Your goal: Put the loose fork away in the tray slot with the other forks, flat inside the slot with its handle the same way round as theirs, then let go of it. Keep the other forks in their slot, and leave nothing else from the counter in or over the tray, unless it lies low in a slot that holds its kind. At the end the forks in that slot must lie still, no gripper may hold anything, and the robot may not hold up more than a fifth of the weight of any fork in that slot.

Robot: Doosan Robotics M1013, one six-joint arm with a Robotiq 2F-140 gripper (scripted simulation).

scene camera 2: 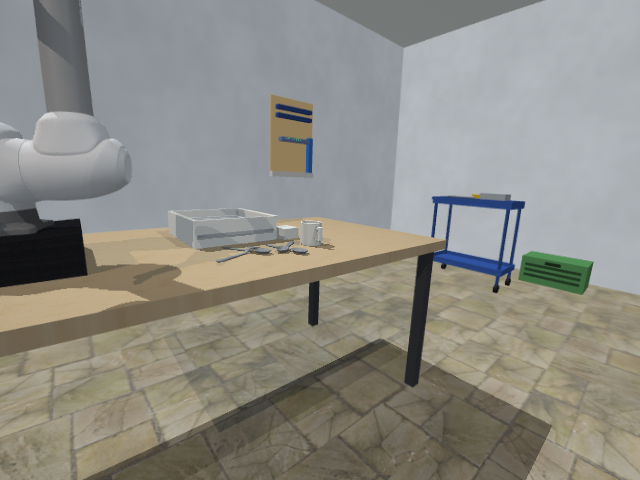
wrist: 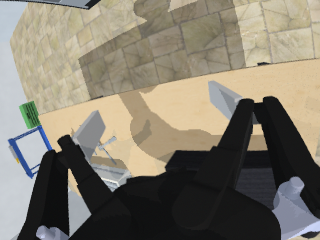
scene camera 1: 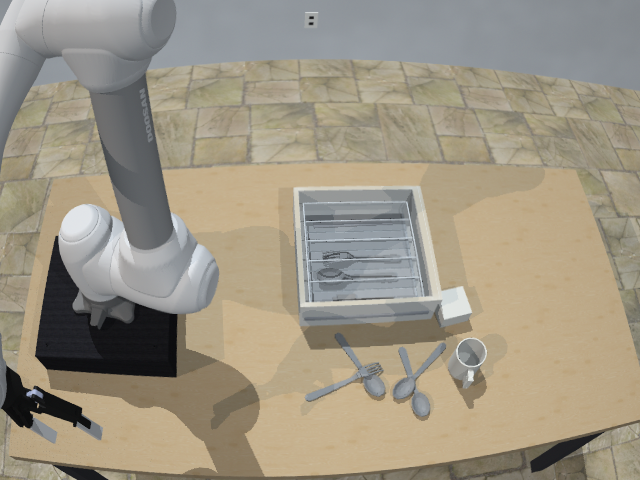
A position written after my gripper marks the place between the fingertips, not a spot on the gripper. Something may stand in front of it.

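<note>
A mug (scene camera 1: 471, 351) and a small white box (scene camera 1: 454, 308) are visible. My gripper (scene camera 1: 76, 436) is visible too, also at (wrist: 154, 105).
</note>
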